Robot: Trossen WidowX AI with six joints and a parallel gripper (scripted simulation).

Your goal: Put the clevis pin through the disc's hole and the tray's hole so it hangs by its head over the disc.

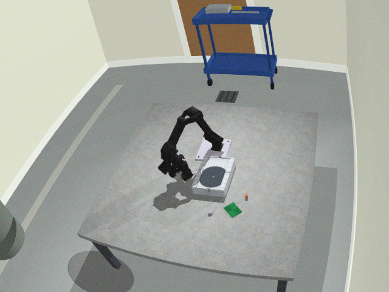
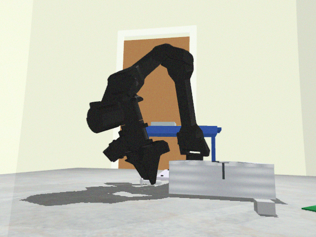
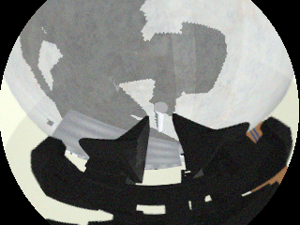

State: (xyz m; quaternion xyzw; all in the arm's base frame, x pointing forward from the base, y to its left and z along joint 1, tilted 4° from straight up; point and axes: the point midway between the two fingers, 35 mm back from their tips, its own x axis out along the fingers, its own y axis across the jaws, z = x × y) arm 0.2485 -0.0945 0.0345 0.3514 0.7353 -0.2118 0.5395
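Now: the steel clevis pin right at my gripper tip. From my gripper tip the other things lie so: dark aluminium disc 30 mm ahead, 160 mm to the left, 50 mm above; small grey block 240 mm ahead, 220 mm to the left, 10 mm above; rimmed steel tray 160 mm to the left, 40 mm above.
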